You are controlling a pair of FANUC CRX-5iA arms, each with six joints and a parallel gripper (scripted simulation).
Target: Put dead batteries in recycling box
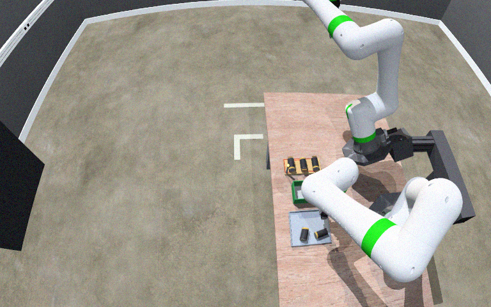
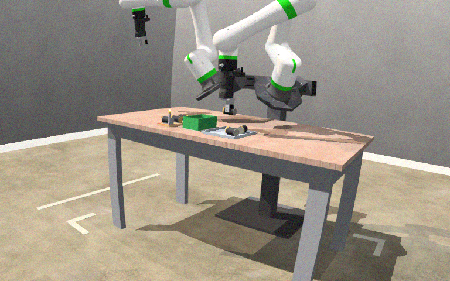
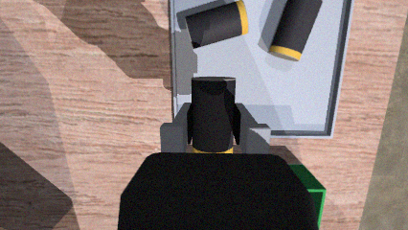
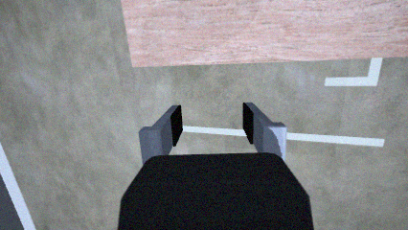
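Right now the grey tray is 110 mm below my left hand, 60 mm ahead of it and 30 mm to the left of it. From my left hand the other things lie so: green recycling box 150 mm to the right, 100 mm below, 30 mm ahead.
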